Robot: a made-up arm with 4 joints.
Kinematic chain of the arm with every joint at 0, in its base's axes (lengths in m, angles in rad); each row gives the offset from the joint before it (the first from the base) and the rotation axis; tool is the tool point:
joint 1: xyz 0 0 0.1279 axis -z
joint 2: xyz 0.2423 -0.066 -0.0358 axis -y
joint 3: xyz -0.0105 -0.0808 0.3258 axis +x
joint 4: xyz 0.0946 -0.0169 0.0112 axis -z
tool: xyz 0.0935 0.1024 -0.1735
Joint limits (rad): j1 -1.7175..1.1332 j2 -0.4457..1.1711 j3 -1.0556..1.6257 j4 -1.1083..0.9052
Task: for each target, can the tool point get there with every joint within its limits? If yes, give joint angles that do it. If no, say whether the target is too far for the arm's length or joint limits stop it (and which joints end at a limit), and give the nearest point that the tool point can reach.
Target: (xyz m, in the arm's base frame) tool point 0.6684 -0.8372 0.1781
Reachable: no: too far | nearest point 0.3963 -0.4964 0.2394 | short by 0.440 m
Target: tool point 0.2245 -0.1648 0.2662
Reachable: yes | joints 0.5575 0.1163 0.0437 -0.9484
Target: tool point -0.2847 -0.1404 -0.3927
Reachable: no: joint limits stop it (at a limit: joint 1, joint 2, joint 3, joint 4) | nearest point -0.1601 -0.2066 0.1812 | short by 0.591 m
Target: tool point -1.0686 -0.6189 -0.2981
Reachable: no: too far | nearest point -0.1601 -0.2066 0.1812 | short by 1.107 m
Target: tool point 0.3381 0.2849 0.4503
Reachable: yes | joints -0.6040 -0.2744 1.2946 -0.6732
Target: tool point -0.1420 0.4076 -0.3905
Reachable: no: joint limits stop it (at a limit: joint 1, joint 2) | nearest point 0.0197 0.4662 0.1533 | short by 0.570 m
